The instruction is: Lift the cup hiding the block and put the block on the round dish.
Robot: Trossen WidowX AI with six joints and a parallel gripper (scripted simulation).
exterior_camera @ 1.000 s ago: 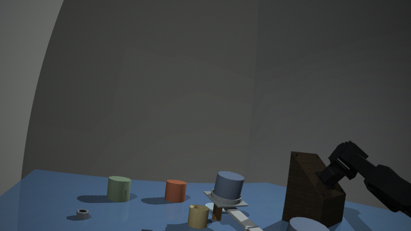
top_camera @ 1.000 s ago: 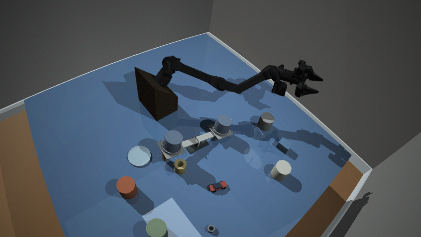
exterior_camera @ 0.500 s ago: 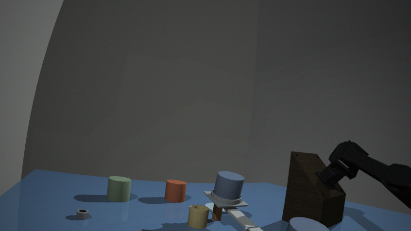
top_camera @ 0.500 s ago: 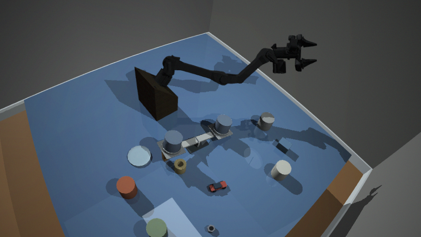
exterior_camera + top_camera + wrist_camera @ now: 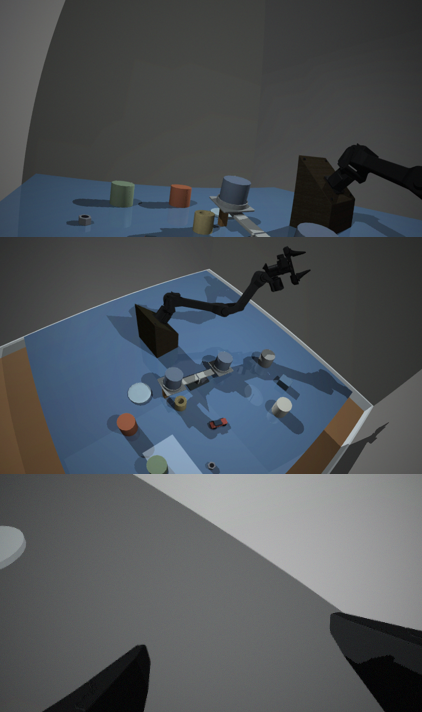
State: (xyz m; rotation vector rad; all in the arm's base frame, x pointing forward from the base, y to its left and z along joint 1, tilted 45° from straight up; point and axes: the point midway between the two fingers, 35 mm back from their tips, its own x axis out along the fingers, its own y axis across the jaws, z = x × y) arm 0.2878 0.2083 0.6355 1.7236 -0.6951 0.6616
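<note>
Right now my gripper tip is 20 mm short of the blue-grey cup, 460 mm to the left of it and 400 mm above it. Also, from my gripper tip: pale green block (10 mm ahead, 490 mm to the right, 420 mm below); then blue box (260 mm ahead, 300 mm to the right, 440 mm below); then red toy car (210 mm ahead, 680 mm to the right, 450 mm below).
</note>
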